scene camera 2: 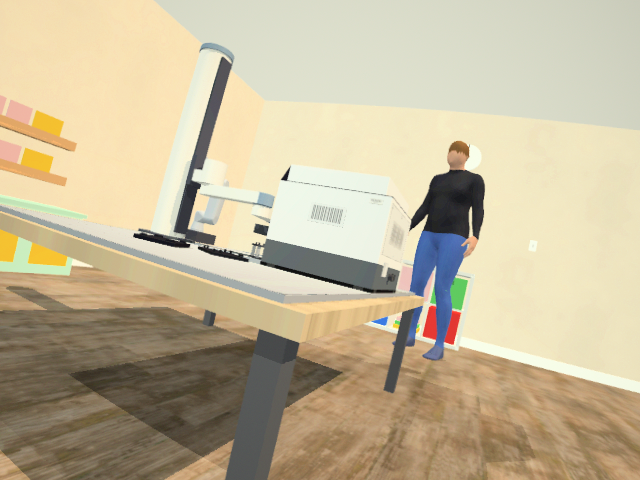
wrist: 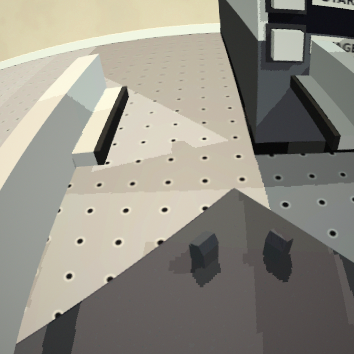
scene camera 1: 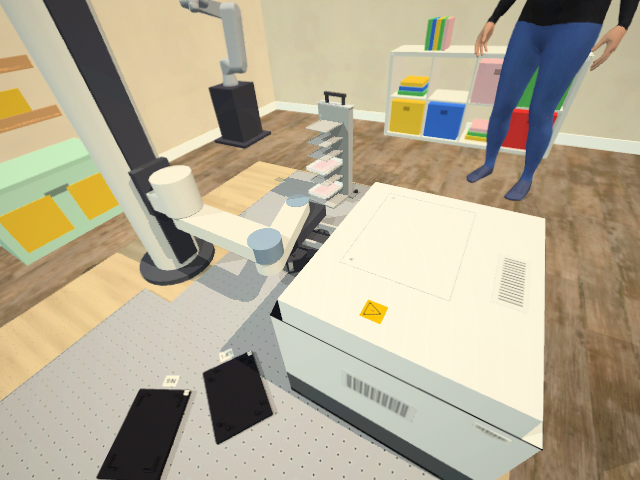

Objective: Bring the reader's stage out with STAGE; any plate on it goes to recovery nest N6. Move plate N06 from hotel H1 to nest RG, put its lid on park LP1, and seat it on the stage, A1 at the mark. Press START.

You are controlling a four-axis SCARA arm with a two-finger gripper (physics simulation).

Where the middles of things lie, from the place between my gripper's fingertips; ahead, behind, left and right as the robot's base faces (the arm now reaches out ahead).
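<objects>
Relative to the STAGE button (wrist: pixel 286 44), my hand is 6 cm short of it, 5 cm to the left of it and 1 cm above it.
</objects>
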